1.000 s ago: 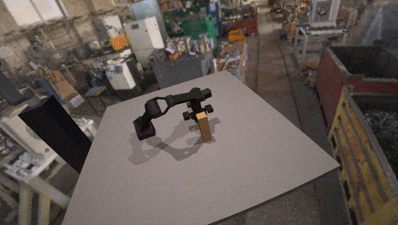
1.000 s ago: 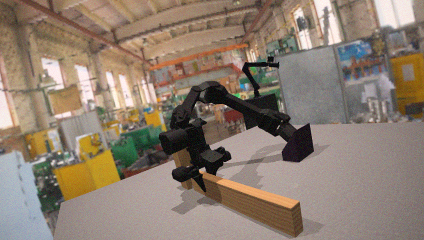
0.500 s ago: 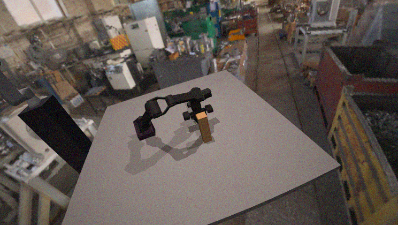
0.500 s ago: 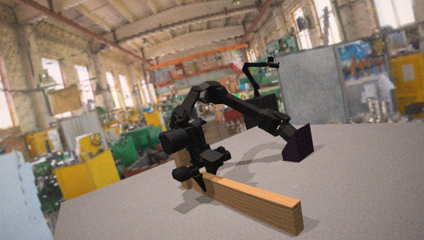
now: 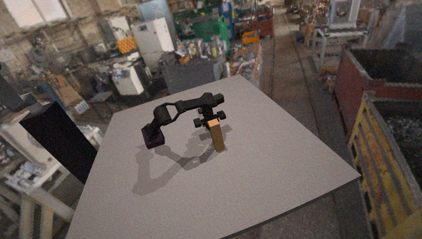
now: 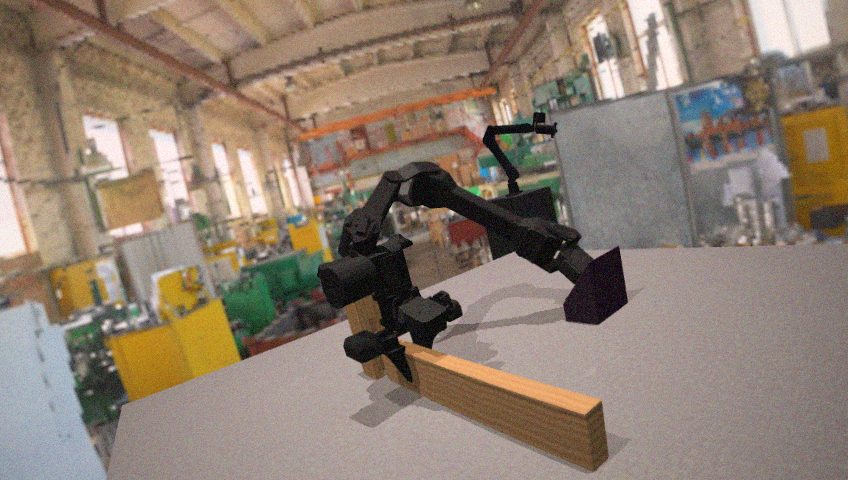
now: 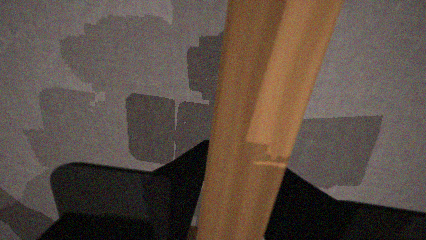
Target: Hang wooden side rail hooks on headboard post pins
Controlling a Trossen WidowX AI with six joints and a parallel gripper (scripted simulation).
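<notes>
Now: gripper tip 140 mm to the left of the wooden headboard post, 70 mm below it and 10 mm past it.
</notes>
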